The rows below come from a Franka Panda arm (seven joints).
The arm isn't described. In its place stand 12 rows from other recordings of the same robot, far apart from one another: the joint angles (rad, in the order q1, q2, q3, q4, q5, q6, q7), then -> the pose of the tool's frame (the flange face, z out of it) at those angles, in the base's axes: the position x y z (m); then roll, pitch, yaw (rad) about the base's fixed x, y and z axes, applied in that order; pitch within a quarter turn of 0, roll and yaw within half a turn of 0.
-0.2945 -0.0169 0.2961 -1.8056 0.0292 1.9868 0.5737 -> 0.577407, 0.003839, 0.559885, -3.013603, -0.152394, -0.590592
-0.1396 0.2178 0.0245 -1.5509 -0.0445 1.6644 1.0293 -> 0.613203, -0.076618, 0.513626, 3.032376, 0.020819, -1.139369
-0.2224 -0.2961 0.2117 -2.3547 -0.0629 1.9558 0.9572 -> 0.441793, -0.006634, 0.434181, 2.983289, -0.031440, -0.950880
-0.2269 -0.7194 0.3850 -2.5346 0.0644 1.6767 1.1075 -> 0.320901, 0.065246, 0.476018, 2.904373, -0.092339, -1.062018
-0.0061 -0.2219 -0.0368 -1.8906 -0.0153 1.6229 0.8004 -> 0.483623, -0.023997, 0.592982, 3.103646, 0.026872, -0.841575
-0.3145 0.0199 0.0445 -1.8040 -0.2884 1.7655 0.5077 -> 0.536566, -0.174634, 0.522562, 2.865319, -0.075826, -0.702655
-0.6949 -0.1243 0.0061 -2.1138 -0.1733 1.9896 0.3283 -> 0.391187, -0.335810, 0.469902, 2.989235, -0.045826, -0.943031
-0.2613 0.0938 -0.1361 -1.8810 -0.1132 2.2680 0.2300 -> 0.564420, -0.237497, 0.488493, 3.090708, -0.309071, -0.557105
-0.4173 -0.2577 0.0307 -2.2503 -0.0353 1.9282 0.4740 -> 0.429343, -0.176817, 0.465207, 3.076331, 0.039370, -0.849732
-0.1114 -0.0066 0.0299 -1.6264 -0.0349 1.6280 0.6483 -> 0.554738, -0.048821, 0.606915, 3.118573, -0.027673, -0.727629
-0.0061 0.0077 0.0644 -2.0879 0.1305 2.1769 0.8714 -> 0.553920, 0.037210, 0.428142, -3.009382, 0.036996, -0.880723
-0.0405 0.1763 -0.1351 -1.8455 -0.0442 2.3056 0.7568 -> 0.623319, -0.107146, 0.459430, -2.990064, -0.249789, -0.921066
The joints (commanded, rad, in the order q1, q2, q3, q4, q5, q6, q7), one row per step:
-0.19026, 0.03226, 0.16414, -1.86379, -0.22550, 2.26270, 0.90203
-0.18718, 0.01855, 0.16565, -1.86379, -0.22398, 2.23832, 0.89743
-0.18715, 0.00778, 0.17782, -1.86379, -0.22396, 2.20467, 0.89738
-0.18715, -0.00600, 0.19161, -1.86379, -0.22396, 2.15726, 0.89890
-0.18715, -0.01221, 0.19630, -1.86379, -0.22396, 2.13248, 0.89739
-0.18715, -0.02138, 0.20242, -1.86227, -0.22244, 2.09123, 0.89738
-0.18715, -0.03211, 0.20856, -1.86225, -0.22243, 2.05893, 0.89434
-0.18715, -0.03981, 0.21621, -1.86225, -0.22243, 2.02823, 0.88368
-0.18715, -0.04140, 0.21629, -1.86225, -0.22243, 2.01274, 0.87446
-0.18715, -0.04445, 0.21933, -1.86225, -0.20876, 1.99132, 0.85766
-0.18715, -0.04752, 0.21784, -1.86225, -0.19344, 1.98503, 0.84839
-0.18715, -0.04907, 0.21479, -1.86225, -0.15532, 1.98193, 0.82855
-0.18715, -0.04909, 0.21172, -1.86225, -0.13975, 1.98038, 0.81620
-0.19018, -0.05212, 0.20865, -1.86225, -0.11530, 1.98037, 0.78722
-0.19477, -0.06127, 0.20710, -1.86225, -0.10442, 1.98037, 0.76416
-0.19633, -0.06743, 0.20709, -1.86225, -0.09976, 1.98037, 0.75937
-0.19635, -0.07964, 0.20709, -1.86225, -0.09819, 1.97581, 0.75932
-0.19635, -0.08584, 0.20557, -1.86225, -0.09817, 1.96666, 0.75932
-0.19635, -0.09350, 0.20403, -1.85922, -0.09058, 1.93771, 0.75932
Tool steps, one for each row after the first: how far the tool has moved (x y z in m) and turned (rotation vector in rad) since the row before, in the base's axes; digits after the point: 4 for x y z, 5 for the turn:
-0.0043, 0.0026, 0.0053, -0.00386, 0.01113, 0.00327
-0.0044, 0.0067, 0.0025, -0.00359, 0.02225, 0.00519
-0.0062, 0.0073, 0.0026, -0.00501, 0.03242, 0.00230
-0.0032, 0.0023, 0.0008, -0.00335, 0.01833, 0.00078
-0.0050, 0.0028, 0.0015, -0.00330, 0.02967, -0.00320
-0.0049, 0.0030, 0.0026, -0.00534, 0.02148, 0.00197
-0.0042, 0.0038, 0.0011, -0.00657, 0.02444, 0.01104
-0.0017, -0.0004, -0.0007, -0.00350, 0.01534, 0.00546
-0.0026, 0.0020, -0.0007, 0.00755, 0.02156, 0.01118
-0.0013, 0.0000, 0.0009, 0.01218, 0.00527, 0.00245
-0.0008, 0.0006, 0.0001, 0.03313, 0.00572, 0.00644
-0.0002, -0.0008, -0.0003, 0.01303, 0.00357, 0.00498
-0.0007, -0.0018, 0.0015, 0.01835, 0.00102, 0.01637
-0.0020, -0.0024, 0.0050, 0.00486, -0.00635, 0.01388
-0.0014, -0.0003, 0.0034, 0.00247, -0.00551, 0.00206
-0.0032, 0.0006, 0.0062, -0.00100, -0.00743, -0.00082
-0.0022, -0.0007, 0.0024, -0.00134, 0.00298, -0.00255
-0.0041, -0.0004, 0.0026, 0.00533, 0.01822, -0.00620

